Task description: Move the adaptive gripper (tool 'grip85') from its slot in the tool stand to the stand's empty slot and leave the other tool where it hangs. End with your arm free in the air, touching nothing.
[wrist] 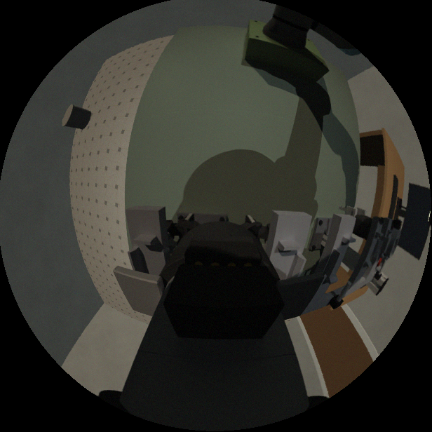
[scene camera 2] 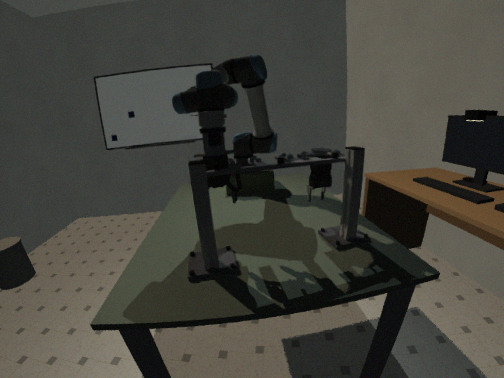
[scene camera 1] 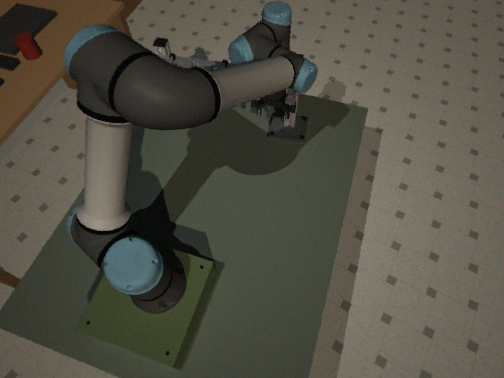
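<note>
The adaptive gripper hangs upright at the stand's end slot, at the left in the scene camera 2 view. Its fingers are apart, with nothing seen between them; one is hidden behind the post in that view. The arm's wrist is directly above it. A row of yellow contacts shows between the wrist's coupler and the tool, so a small gap seems to be there. The stand has an empty middle slot. The other tool hangs in the far right slot.
The stand's other post is at the right. The arm's green base block stands on the table. A desk with a monitor and a red cup is beside it. A bin stands on the floor.
</note>
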